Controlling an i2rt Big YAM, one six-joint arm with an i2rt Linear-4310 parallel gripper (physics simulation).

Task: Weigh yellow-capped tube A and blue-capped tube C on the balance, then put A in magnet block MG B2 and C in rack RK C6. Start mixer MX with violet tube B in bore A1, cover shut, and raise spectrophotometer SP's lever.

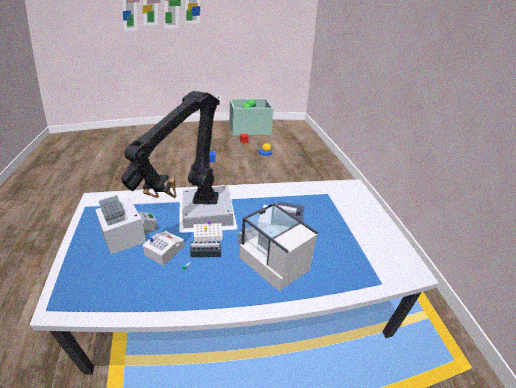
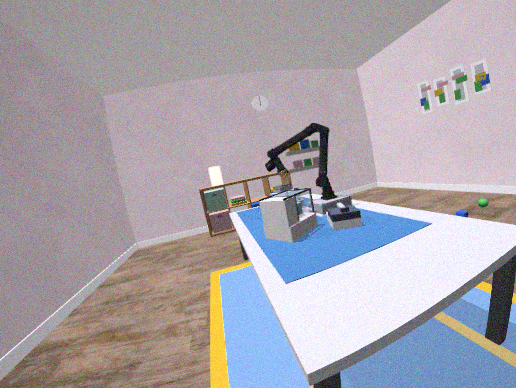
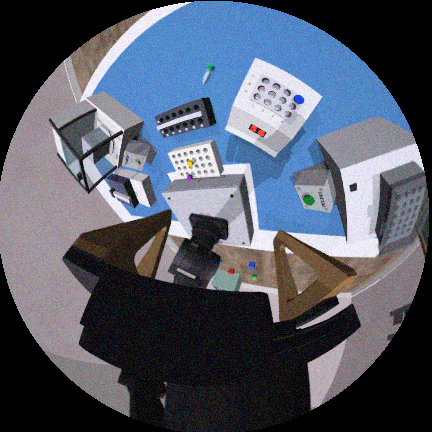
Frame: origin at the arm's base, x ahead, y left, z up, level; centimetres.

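Where they show: gripper, fingertip midpoint: (image 1: pixel 166 197) (image 2: pixel 288 181) (image 3: pixel 227 226); arm's base, origin of the base link: (image 1: pixel 205 199) (image 2: pixel 328 198) (image 3: pixel 209 224).
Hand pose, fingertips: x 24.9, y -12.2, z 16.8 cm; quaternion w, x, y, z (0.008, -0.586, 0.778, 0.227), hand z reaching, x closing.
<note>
Each offset is from my fingertips to the top centre of the thing. "pt": to the spot under its first point.
My gripper (image 1: pixel 161 193) (image 3: pixel 227 226) is open and empty, high above the back left of the table. A yellow-capped tube @(dx -4.7, dy +14.9, dz -18.0 cm) (image 1: pixel 205 228) (image 3: pixel 190 163) and a violet-capped tube @(dx -8.7, dy +16.1, dz -18.0 cm) (image 1: pixel 209 223) (image 3: pixel 189 177) stand in the white rack @(dx -5.8, dy +15.7, dz -20.4 cm) (image 1: pixel 219 235) (image 3: pixel 218 155). A blue cap @(dx +9.9, dy -6.2, dz -14.7 cm) (image 1: pixel 151 240) (image 3: pixel 299 99) shows at a corner bore of the white block unit @(dx +7.2, dy -2.0, dz -16.5 cm) (image 1: pixel 167 253) (image 3: pixel 272 142). The dark magnet block @(dx +5.8, dy +16.1, dz -18.7 cm) (image 1: pixel 205 251) (image 3: pixel 210 112) lies beside the rack. The glass-sided balance @(dx +7.3, dy +42.7, dz -1.2 cm) (image 1: pixel 295 252) (image 2: pixel 280 220) (image 3: pixel 115 112) is at the right. I cannot tell which units are mixer and spectrophotometer.
A large white machine @(dx -1.6, dy -21.3, dz -4.5 cm) (image 1: pixel 120 236) (image 3: pixel 360 170) with a grey keypad-like panel stands left. Beside it is a small green-button box @(pt dx -4.7, dy -11.6, dz -16.7 cm) (image 1: pixel 149 220) (image 3: pixel 315 194). A green-capped tube @(dx +15.0, dy +9.6, dz -22.1 cm) (image 1: pixel 186 266) (image 3: pixel 207 73) lies on the mat. A dark-topped unit @(dx -17.1, dy +49.3, dz -13.3 cm) (image 2: pixel 345 215) (image 3: pixel 122 192) stands behind the balance.
</note>
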